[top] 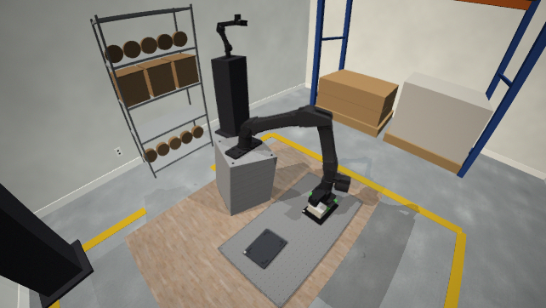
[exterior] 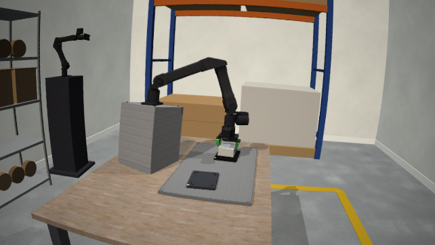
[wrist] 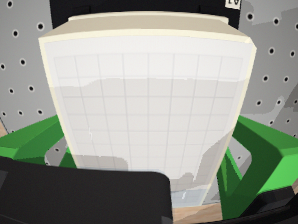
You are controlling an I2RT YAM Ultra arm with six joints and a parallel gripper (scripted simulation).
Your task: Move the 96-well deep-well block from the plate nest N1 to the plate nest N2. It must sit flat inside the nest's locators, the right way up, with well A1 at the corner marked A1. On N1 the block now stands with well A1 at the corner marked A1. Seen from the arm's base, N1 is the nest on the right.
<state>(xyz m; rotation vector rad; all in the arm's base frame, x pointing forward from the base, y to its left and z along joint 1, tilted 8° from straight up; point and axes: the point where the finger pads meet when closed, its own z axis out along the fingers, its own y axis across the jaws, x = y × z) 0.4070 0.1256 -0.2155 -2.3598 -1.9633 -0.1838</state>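
Right now my hand is 10 mm below the white deep-well block. The rest, counted from my hand: plate nest N1: 340 mm to the right, 100 mm behind, 30 mm below; black nest N2: 30 mm below.
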